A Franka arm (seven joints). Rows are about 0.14 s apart.
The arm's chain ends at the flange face. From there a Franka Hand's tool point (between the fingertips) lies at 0.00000 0.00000 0.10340 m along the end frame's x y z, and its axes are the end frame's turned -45 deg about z.
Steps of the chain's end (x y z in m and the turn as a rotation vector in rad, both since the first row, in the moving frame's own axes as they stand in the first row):
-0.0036 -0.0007 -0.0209 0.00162 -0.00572 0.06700
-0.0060 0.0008 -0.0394 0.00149 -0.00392 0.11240
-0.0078 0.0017 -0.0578 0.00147 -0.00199 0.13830
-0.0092 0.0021 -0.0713 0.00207 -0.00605 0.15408
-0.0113 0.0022 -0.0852 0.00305 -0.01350 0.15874
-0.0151 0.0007 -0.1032 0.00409 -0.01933 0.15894
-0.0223 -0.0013 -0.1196 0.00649 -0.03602 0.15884
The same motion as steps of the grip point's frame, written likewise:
-0.0023 -0.0036 -0.0209 0.00519 -0.00290 0.06700
-0.0050 -0.0041 -0.0394 0.00383 -0.00172 0.11240
-0.0067 -0.0046 -0.0578 0.00245 -0.00037 0.13830
-0.0082 -0.0056 -0.0713 0.00574 -0.00281 0.15408
-0.0102 -0.0077 -0.0852 0.01170 -0.00739 0.15874
-0.0121 -0.0120 -0.1032 0.01656 -0.01078 0.15894
-0.0168 -0.0200 -0.1197 0.03006 -0.02088 0.15884

